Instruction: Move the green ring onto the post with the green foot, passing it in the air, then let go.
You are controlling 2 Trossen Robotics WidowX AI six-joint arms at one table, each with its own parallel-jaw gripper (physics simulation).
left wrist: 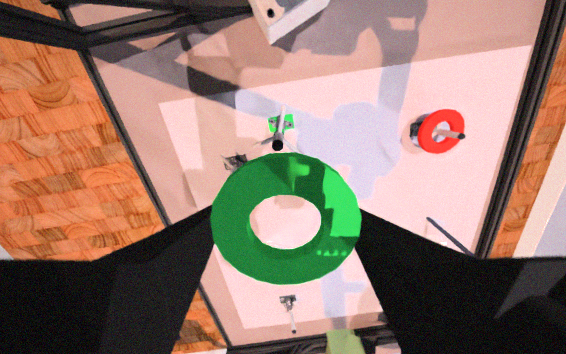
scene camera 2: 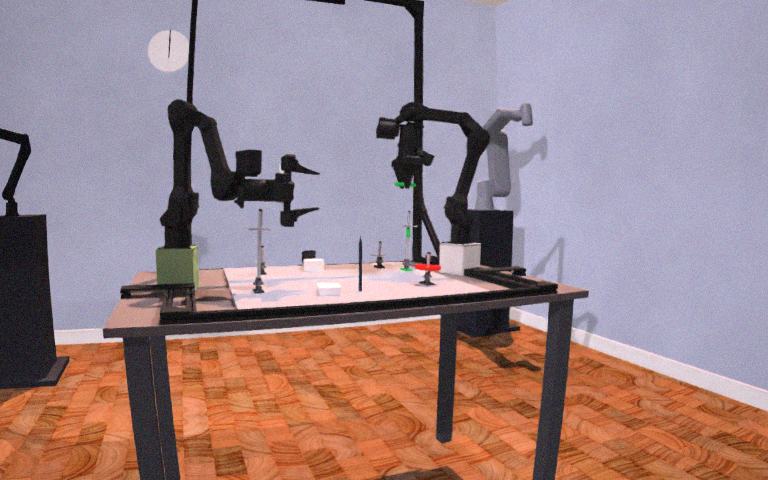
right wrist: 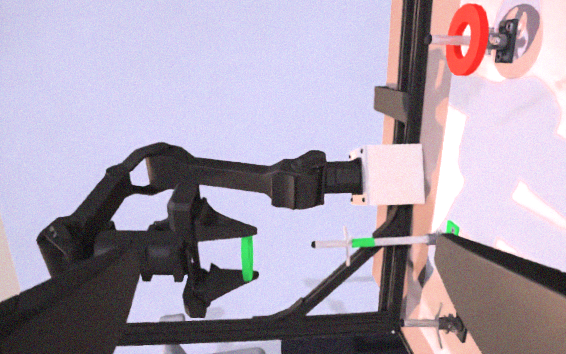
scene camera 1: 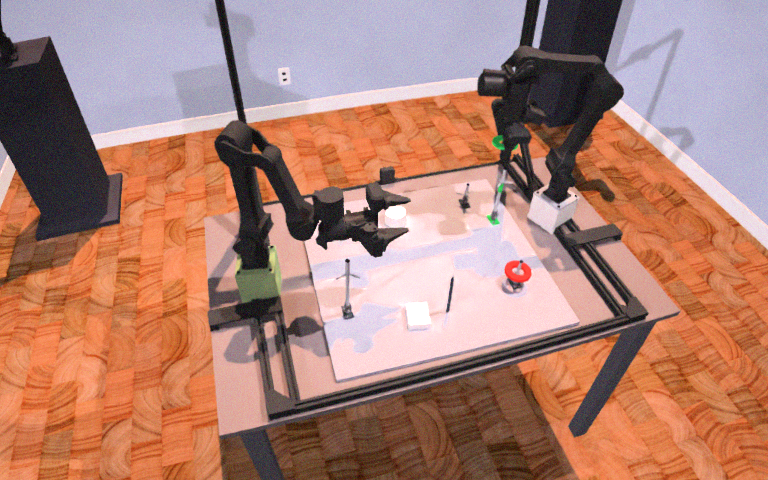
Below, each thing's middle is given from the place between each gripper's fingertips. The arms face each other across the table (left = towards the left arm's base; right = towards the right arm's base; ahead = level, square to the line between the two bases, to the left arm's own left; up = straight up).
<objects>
Now: the red ring [right wrist: 459,65] 29 cm to the left of my right hand, 21 cm below it and 9 cm ahead of it. Round my right hand: green ring [left wrist: 290,173] 34 cm to the left, 17 cm behind, 3 cm above.
I see my left gripper 10 mm below the green ring. The rest, counted from my left hand: red ring: 260 mm ahead, 220 mm below, 60 mm to the right.
</objects>
